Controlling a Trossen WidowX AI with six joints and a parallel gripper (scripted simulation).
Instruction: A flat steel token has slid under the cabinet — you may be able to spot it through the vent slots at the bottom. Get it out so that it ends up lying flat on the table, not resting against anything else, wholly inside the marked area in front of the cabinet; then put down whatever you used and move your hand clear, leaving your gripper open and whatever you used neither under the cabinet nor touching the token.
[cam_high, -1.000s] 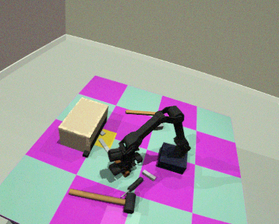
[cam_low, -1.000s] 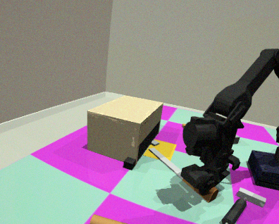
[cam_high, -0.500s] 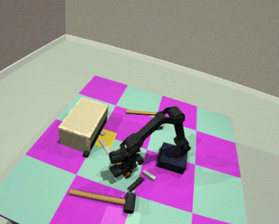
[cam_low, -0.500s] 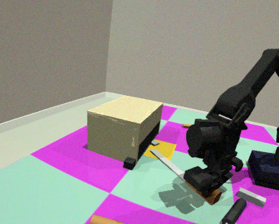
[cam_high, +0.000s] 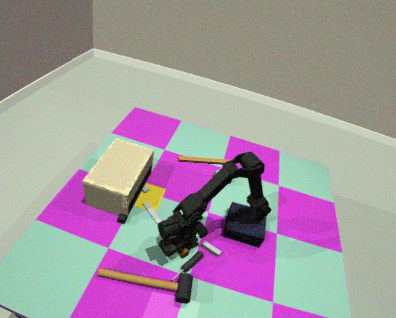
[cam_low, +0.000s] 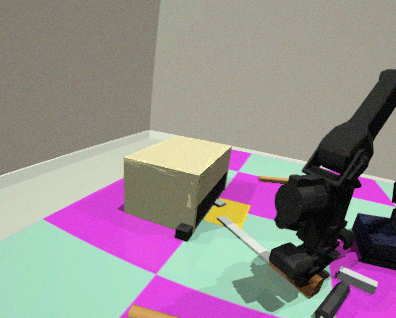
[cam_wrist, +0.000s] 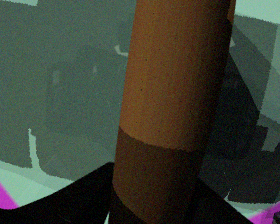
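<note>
Now: the black-handled screwdriver 70 mm to the left of my gripper tip and 40 mm behind it. Round my gripper tip: grey bar: 110 mm behind, 50 mm to the right; then grey block: 470 mm to the right, 70 mm behind, 10 mm above; then grey steel token: 250 mm ahead, 240 mm to the right.
</note>
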